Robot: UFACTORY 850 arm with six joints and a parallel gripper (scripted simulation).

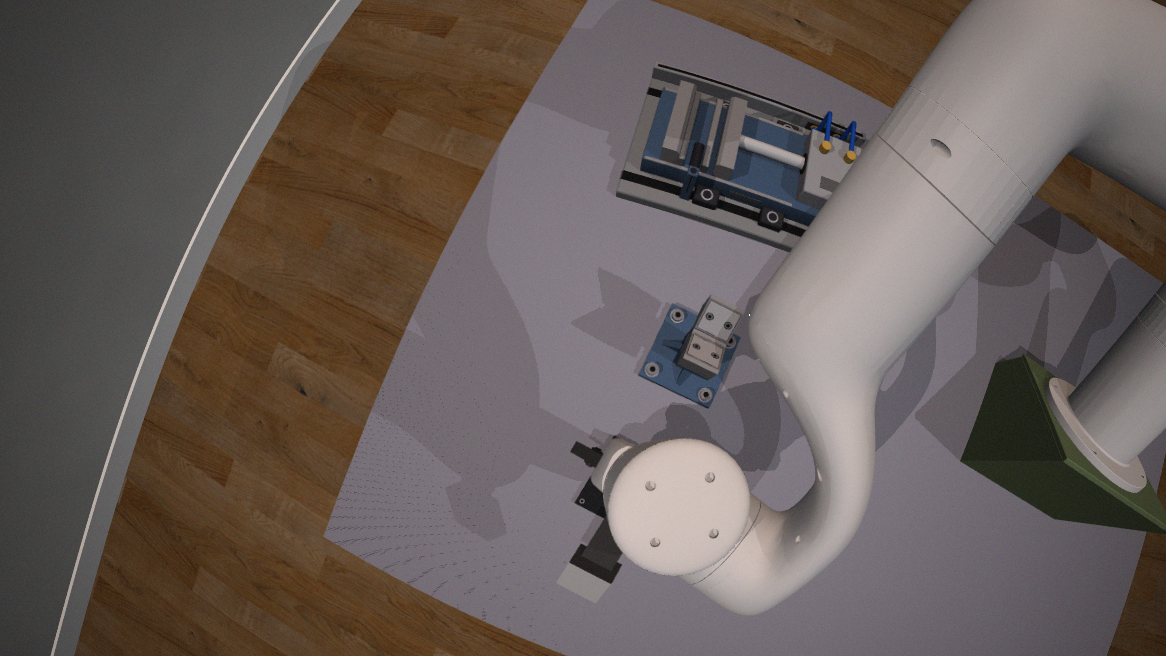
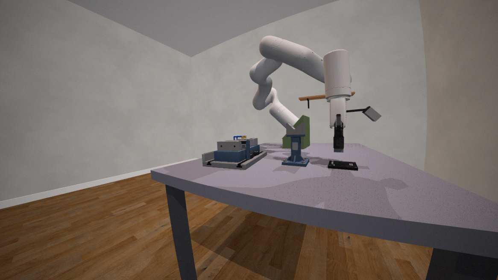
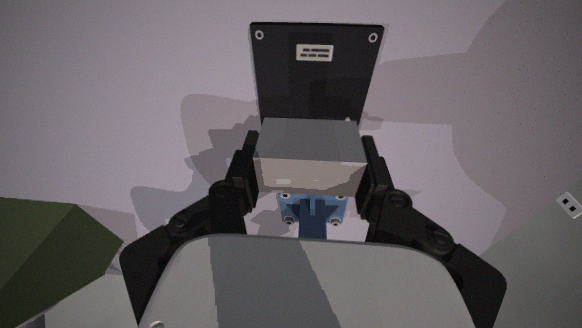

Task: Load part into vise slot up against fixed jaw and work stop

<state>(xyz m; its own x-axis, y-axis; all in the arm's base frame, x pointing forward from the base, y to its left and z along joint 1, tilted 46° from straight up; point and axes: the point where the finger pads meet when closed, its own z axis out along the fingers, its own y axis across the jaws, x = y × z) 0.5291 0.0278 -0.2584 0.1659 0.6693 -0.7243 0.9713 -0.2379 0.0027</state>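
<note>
My hand is 8 cm above the black infeed plate and 1 cm to the right of it. Also, from my hand: moving jaw: 40 cm to the right, 2 cm ahead, 1 cm below; work stop: 35 cm to the right, 5 cm ahead, 1 cm above; part: 1 cm to the right, 1 cm below.
</note>
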